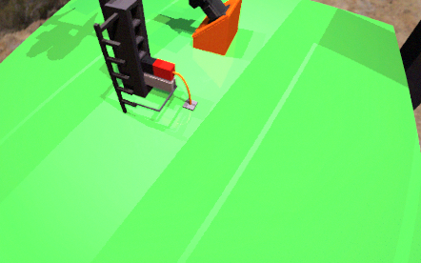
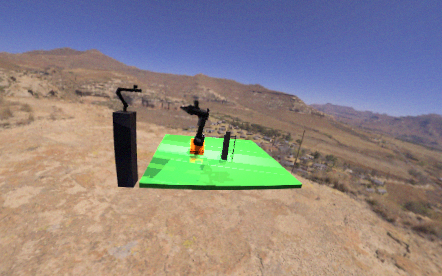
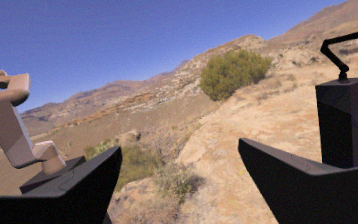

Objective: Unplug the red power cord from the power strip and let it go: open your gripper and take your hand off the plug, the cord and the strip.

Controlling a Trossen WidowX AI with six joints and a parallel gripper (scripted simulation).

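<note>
Right now my gripper tip is 46 cm short of the red plug, 40 cm above it and 31 cm to the right of it. Also, from my gripper tip: grey anchor plate (51 cm below, 46 cm ahead, 39 cm to the left).
</note>
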